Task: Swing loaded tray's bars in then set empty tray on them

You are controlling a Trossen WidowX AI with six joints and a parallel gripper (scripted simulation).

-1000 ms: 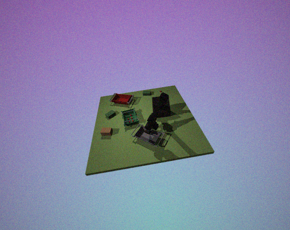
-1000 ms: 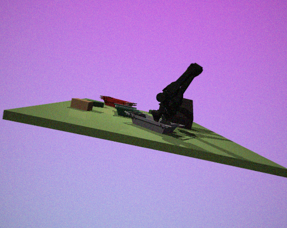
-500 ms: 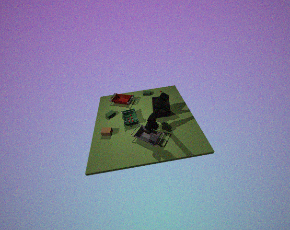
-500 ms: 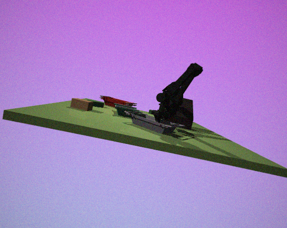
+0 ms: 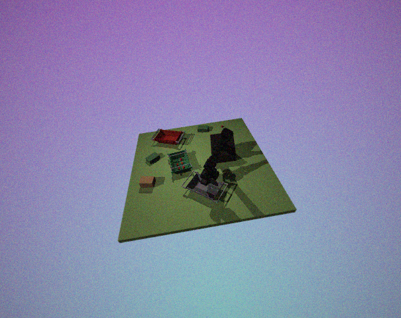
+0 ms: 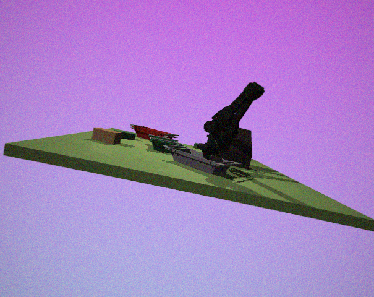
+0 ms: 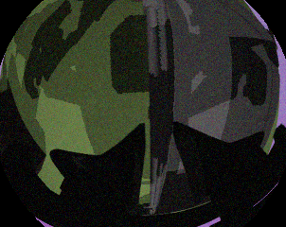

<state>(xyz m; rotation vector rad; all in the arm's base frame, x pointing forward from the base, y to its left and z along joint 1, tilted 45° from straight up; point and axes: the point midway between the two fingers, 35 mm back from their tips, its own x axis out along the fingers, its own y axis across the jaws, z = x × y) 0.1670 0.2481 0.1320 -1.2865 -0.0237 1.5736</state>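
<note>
My gripper tip is now 5 cm to the right of the grey tray, 5 cm short of it and 3 cm below it. The rest, counted from my gripper tip: tan block: 53 cm ahead, 15 cm to the right, 2 cm above.
</note>
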